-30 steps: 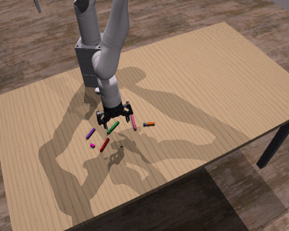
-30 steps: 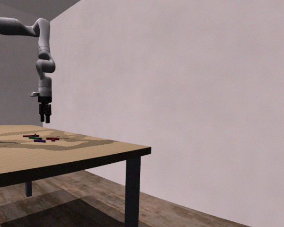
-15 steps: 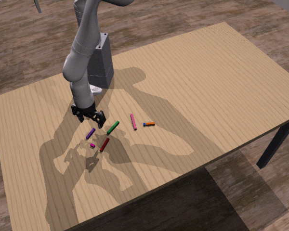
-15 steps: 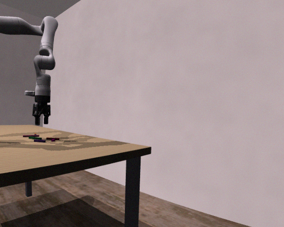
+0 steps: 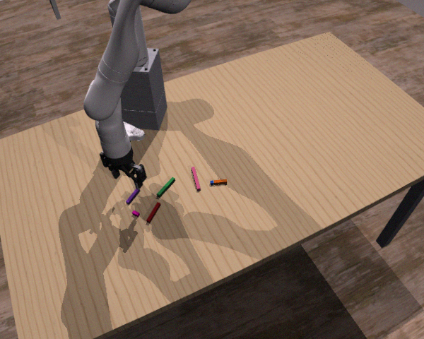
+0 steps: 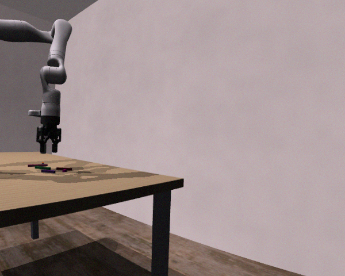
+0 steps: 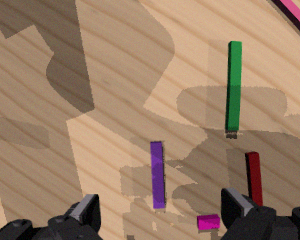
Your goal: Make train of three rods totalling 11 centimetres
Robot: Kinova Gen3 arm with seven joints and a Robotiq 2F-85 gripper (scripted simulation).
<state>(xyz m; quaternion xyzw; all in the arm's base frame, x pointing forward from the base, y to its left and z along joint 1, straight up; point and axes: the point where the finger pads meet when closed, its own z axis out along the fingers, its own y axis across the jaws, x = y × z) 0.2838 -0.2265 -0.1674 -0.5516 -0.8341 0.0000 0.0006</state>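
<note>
The purple rod is 80 mm below my hand. Also, from my hand: short magenta rod 60 mm ahead, 30 mm to the right, 80 mm below; red rod 90 mm ahead, 20 mm to the left, 80 mm below; green rod 40 mm ahead, 100 mm to the left, 80 mm below.
</note>
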